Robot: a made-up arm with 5 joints. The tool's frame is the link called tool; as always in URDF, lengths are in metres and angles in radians. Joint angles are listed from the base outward. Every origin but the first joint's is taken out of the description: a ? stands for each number. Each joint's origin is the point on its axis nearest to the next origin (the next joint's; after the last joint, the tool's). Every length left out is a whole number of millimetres.
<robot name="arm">
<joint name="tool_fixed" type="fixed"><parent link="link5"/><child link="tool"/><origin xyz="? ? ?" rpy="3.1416 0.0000 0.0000"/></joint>
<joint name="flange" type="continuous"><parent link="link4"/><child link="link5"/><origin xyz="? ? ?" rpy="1.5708 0.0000 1.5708"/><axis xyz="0 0 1"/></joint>
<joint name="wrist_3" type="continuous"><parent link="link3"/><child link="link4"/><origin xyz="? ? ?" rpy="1.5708 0.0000 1.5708"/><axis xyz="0 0 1"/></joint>
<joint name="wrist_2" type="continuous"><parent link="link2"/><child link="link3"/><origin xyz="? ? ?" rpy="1.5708 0.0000 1.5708"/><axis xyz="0 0 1"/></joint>
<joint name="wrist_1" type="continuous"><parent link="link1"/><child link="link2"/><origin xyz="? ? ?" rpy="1.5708 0.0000 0.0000"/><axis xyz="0 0 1"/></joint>
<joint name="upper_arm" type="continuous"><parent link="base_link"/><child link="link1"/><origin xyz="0.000 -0.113 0.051" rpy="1.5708 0.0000 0.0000"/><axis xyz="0 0 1"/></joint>
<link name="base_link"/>
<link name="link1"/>
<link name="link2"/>
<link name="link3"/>
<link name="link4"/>
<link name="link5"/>
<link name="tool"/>
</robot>
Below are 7 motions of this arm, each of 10 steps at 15 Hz.
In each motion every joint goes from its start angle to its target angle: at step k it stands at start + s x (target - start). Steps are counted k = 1, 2, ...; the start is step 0. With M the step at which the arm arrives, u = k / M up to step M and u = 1 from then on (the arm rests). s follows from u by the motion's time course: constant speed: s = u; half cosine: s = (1 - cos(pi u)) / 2; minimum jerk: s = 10 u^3 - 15 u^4 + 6 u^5.
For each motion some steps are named. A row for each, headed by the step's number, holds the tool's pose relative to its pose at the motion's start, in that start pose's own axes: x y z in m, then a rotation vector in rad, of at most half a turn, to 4 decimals.
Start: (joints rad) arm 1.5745 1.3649 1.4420 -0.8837 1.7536
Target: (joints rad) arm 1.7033 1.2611 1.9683 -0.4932 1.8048
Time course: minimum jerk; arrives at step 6
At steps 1, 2, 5, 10:
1: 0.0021 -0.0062 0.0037 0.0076 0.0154 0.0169
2: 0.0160 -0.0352 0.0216 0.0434 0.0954 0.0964
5: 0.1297 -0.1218 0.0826 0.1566 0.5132 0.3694
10: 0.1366 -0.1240 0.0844 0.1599 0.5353 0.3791

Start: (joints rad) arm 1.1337 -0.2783 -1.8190 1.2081 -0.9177
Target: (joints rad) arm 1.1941 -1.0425 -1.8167 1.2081 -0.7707
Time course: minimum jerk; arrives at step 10
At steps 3, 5, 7, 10:
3: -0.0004 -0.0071 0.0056 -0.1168 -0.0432 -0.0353
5: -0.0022 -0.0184 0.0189 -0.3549 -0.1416 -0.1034
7: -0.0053 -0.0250 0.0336 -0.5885 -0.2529 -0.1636
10: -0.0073 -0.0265 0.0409 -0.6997 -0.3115 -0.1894

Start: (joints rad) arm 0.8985 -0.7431 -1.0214 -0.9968 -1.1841
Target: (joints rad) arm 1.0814 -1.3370 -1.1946 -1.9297 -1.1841
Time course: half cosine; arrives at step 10
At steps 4, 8, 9, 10:
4: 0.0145 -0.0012 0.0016 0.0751 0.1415 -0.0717
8: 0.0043 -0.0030 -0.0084 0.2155 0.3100 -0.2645
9: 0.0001 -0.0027 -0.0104 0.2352 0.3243 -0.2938
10: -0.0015 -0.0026 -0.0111 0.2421 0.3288 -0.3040

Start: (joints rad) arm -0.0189 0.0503 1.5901 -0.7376 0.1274
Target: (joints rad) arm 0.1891 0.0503 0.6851 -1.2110 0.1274
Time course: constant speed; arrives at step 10
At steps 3, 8, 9, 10:
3: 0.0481 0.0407 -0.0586 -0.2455 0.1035 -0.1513
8: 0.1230 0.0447 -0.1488 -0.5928 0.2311 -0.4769
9: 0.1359 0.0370 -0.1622 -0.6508 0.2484 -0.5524
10: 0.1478 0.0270 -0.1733 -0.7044 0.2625 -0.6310

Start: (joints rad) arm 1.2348 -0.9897 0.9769 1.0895 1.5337
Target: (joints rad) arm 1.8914 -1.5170 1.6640 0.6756 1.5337
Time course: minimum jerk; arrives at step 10
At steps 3, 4, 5, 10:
3: -0.0169 0.0190 0.0122 -0.1097 0.0933 0.0275
4: -0.0345 0.0354 0.0176 -0.2260 0.1679 0.0572
5: -0.0581 0.0520 0.0157 -0.3765 0.2371 0.0940
10: -0.1359 0.0697 -0.0360 -0.8326 0.3102 0.1775

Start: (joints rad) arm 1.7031 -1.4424 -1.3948 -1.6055 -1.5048
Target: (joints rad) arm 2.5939 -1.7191 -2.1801 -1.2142 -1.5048
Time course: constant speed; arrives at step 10
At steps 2, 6, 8, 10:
2: -0.1074 -0.0159 0.0329 -0.1334 -0.0199 -0.3346
6: -0.3022 0.0426 0.0824 -0.3822 0.0233 -1.0095
8: -0.3732 0.1054 0.0983 -0.4909 0.0880 -1.3478
10: -0.4206 0.1799 0.1090 -0.5840 0.1829 -1.6848

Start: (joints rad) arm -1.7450 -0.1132 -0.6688 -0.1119 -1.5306
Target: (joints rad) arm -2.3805 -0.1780 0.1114 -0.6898 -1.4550
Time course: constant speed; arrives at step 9
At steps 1, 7, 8, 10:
1: 0.0106 -0.0113 -0.0175 0.1206 -0.0819 0.0517
7: 0.1117 -0.0297 -0.1680 0.9136 -0.5015 0.3891
8: 0.1335 -0.0207 -0.1951 1.0525 -0.5623 0.4499
10: 0.1560 -0.0079 -0.2211 1.1919 -0.6215 0.5121

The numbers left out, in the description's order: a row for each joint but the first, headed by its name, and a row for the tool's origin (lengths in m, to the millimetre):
tool: -0.013 0.067 0.000
flange: -0.215 0.105 0.000
wrist_3: -0.242 0.040 0.000
wrist_2: 0.225 0.089 0.000
wrist_1: 0.079 0.009 0.000

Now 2 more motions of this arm.
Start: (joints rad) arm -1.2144 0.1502 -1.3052 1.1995 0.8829
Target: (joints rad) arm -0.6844 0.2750 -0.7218 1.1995 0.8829
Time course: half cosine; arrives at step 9
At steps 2, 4, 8, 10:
2: 0.0231 0.0066 -0.0036 -0.0160 -0.0260 -0.0954
4: 0.0847 0.0144 -0.0070 -0.0398 -0.1016 -0.3392
8: 0.1984 -0.0058 0.0146 -0.0167 -0.2790 -0.7969
10: 0.2040 -0.0081 0.0169 -0.0129 -0.2899 -0.8214

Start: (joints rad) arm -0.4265 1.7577 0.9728 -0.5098 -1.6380
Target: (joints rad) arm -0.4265 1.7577 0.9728 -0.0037 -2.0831
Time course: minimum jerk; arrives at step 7
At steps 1, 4, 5, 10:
1: 0.0009 0.0024 0.0020 -0.0117 0.0009 0.0104
4: 0.0242 0.0752 0.0433 -0.3141 0.0662 0.2789
5: 0.0329 0.1057 0.0519 -0.4211 0.1109 0.3747
10: 0.0385 0.1262 0.0553 -0.4890 0.1458 0.4355

